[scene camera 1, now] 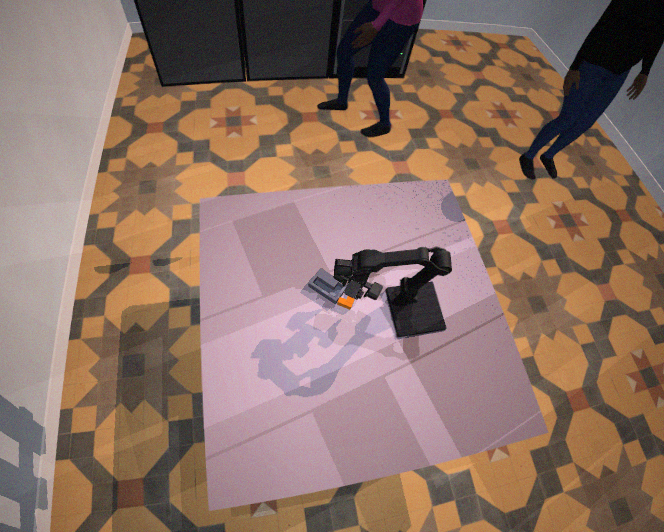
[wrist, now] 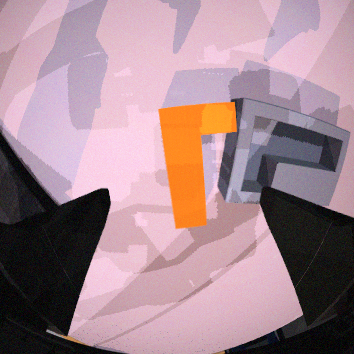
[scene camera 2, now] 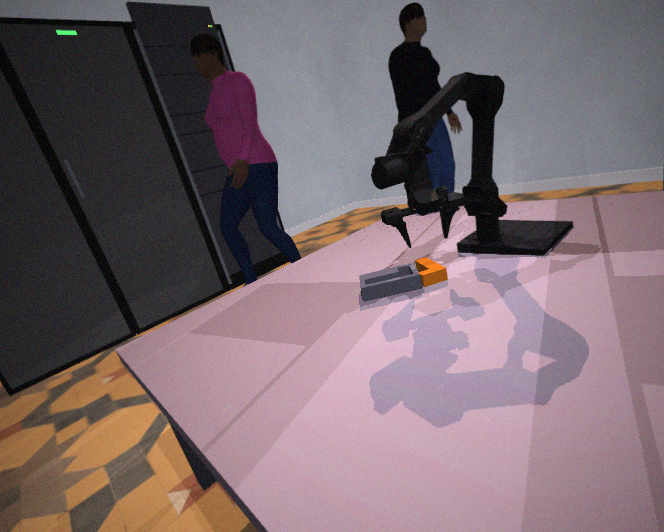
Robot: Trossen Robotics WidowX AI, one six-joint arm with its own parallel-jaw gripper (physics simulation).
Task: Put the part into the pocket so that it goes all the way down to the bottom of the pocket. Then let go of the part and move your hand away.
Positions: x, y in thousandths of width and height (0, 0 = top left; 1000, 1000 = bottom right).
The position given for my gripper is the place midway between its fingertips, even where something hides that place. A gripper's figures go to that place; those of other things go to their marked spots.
Labels:
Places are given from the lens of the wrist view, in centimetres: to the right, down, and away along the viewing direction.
my gripper (wrist: 527, 552): 1, 1, 10
orange L-shaped block (wrist: 513, 357): 1, -4, 14
grey pocket block (wrist: 775, 414): 10, -3, 17
The marked spots on the grey pocket block and the orange L-shaped block are 10 cm apart.

